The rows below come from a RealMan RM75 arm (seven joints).
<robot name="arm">
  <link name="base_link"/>
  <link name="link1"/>
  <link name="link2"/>
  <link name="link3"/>
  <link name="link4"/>
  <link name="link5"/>
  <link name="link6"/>
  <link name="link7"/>
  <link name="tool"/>
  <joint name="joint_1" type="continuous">
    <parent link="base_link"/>
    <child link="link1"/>
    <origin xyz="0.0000 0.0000 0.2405" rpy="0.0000 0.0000 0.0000"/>
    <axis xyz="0 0 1"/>
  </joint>
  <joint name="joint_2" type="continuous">
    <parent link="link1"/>
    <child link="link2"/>
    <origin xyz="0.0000 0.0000 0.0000" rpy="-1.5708 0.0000 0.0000"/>
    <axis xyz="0 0 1"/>
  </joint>
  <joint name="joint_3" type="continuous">
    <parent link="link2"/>
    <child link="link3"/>
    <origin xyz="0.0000 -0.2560 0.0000" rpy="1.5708 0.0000 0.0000"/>
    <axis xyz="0 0 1"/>
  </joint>
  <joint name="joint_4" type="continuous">
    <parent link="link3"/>
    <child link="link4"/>
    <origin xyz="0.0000 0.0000 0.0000" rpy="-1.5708 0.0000 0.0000"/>
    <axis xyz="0 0 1"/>
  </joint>
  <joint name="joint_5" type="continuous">
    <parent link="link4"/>
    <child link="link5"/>
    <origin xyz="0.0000 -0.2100 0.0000" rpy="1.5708 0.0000 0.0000"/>
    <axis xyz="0 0 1"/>
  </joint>
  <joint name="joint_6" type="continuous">
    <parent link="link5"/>
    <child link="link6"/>
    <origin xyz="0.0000 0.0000 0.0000" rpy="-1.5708 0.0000 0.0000"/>
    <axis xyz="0 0 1"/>
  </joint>
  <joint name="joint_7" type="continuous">
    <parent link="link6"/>
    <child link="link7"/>
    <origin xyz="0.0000 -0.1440 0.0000" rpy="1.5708 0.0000 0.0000"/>
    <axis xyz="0 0 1"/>
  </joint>
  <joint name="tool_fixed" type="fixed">
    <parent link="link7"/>
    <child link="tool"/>
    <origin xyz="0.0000 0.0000 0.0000" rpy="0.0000 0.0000 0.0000"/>
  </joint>
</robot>
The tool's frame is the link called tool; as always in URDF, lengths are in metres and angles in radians. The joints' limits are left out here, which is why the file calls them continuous.
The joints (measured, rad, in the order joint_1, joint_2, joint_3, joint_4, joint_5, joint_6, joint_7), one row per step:
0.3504 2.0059 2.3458 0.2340 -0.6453 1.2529 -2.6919
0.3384 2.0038 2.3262 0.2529 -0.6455 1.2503 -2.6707
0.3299 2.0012 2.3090 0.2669 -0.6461 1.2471 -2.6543
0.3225 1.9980 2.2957 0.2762 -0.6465 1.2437 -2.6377
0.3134 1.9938 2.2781 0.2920 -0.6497 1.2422 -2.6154
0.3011 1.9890 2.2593 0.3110 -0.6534 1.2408 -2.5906
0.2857 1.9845 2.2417 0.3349 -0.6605 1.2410 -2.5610
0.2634 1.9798 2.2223 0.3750 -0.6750 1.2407 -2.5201
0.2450 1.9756 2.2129 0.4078 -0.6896 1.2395 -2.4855
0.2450 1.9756 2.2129 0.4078 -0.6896 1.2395 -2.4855
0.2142 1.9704 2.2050 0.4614 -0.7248 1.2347 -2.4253
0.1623 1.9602 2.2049 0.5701 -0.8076 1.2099 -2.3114
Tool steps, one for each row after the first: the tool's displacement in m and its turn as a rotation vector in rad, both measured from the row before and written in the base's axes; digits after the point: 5 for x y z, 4 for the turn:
0.00017 -0.00143 0.00162 -0.0107 0.0024 0.0080
-0.00002 -0.00075 0.00103 -0.0110 0.0007 0.0063
0.00072 -0.00100 0.00094 -0.0100 0.0043 0.0023
-0.00035 -0.00073 0.00161 -0.0132 0.0030 0.0095
0.00005 -0.00149 0.00211 -0.0138 0.0028 0.0091
-0.00011 -0.00216 0.00258 -0.0145 0.0042 0.0112
-0.00101 -0.00276 0.00418 -0.0180 0.0028 0.0173
-0.00026 -0.00254 0.00416 -0.0126 0.0031 0.0104
0.00000 0.00000 0.00000 0.0000 0.0000 0.0000
0.00023 -0.00484 0.00565 -0.0265 0.0052 0.0104
0.00037 -0.00672 0.01234 -0.0504 -0.0049 0.0032

